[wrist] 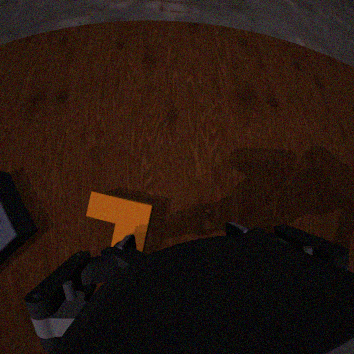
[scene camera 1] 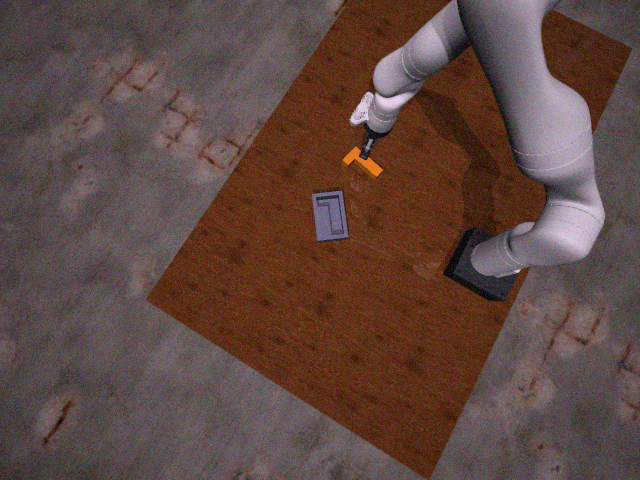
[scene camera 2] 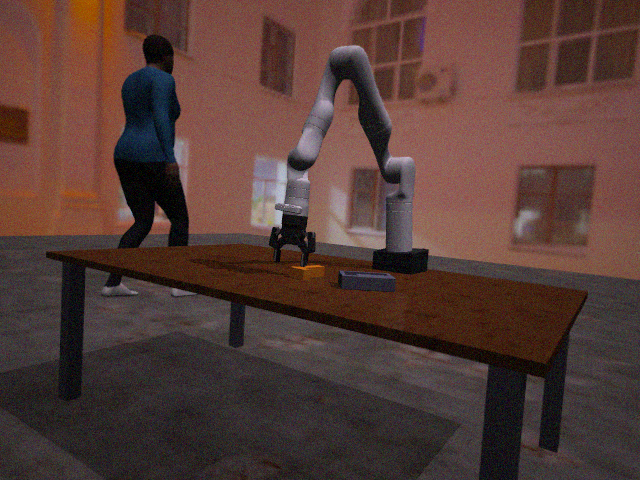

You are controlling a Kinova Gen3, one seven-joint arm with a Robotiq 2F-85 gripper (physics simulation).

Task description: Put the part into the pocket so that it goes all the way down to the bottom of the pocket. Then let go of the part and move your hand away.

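Places are measured from the arm's base along level axes (x ahead, y left, z up), in millimetres.
Pixels of known places: gripper, between the fingertips: [wrist: 181, 239] [scene camera 1: 369, 143] [scene camera 2: 289, 264]; arm's base, origin of its link: [scene camera 1: 487, 259] [scene camera 2: 398, 250].
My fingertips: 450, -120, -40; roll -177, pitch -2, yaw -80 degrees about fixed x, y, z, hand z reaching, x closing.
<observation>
Ahead of a thing's pixels: the offset from my fingertips to its top centre, as dx, dy, dz. "spot": to the spot under its first point. Level surfaces: height alone.
The part, an orange L-shaped piece @[-20, +67, -1] [scene camera 1: 371, 166] [scene camera 2: 310, 272] [wrist: 120, 210], lies flat on the table, outside the pocket. The blue-grey block @[-27, +252, +5] [scene camera 1: 322, 224] [scene camera 2: 367, 283] [wrist: 7, 229] lies beside it, with an L-shaped pocket @[spot: -43, +239, -26] [scene camera 1: 336, 217] in its top; the block is cut off at the left edge of the wrist view. My gripper [scene camera 1: 364, 156] [scene camera 2: 290, 262] [wrist: 181, 239] is open and empty, pointing down close to the part. In the wrist view its left fingertip overlaps the part's leg, and the right fingertip is well off to the side. The gap under the fingertips is hard to tell.
The brown table @[dz -31] [scene camera 1: 320, 320] [scene camera 2: 439, 310] [wrist: 175, 100] bears the arm's black base [scene camera 1: 462, 258] [scene camera 2: 400, 260], which stands apart from the block. The arm arches above the table. A person in a blue top [scene camera 2: 149, 113] stands behind the table.
</observation>
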